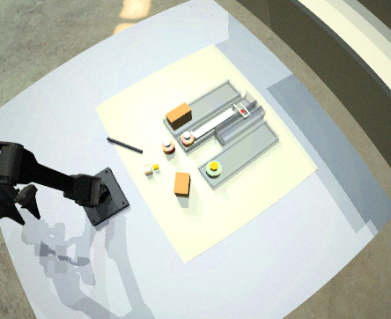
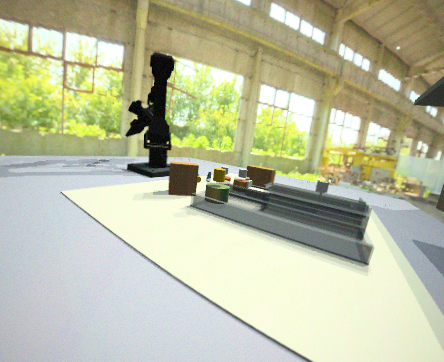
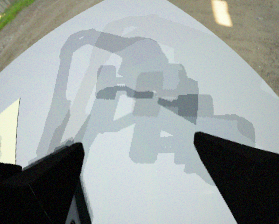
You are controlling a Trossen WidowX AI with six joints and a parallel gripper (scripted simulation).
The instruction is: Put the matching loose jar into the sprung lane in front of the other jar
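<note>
Right now the brown box is 470 mm ahead of my gripper tip, 100 mm to the right of it and 90 mm below it. Also, from my gripper tip: thin black rod: 360 mm ahead, 120 mm to the left, 120 mm below; then grey pusher rack: 700 mm ahead, 10 mm to the left, 100 mm below.
</note>
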